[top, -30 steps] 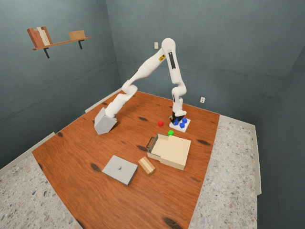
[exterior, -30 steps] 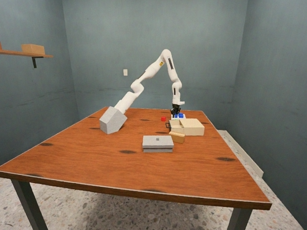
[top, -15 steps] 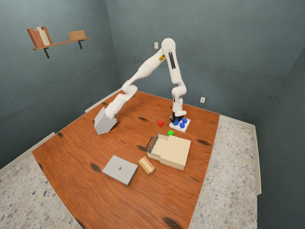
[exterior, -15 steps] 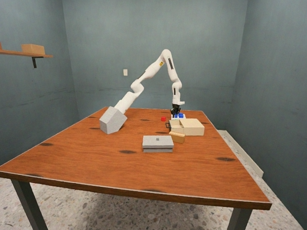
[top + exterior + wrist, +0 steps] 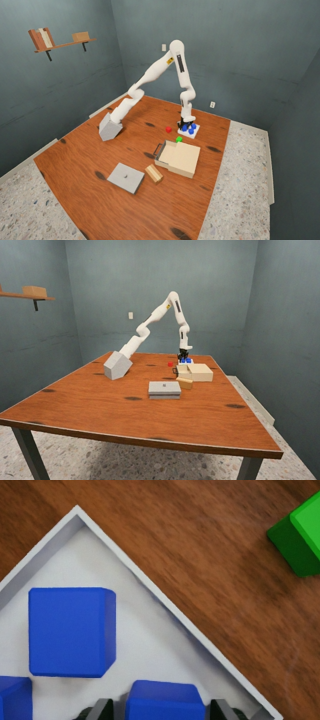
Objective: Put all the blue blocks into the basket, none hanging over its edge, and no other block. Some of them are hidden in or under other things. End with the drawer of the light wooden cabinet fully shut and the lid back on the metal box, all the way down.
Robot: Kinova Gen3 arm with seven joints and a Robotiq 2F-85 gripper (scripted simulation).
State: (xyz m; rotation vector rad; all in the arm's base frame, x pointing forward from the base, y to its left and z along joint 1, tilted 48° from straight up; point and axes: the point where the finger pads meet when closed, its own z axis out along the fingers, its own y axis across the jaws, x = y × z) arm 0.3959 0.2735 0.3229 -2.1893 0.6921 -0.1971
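My hand is 20 mm short of the white basket, 40 mm to the right of it and 20 mm above it. From my hand the other things lie so: light wooden cabinet: 150 mm ahead, 250 mm to the right; green block: 50 mm ahead, 120 mm to the right, 10 mm below; red block: 90 mm behind, 100 mm to the right, 10 mm below.
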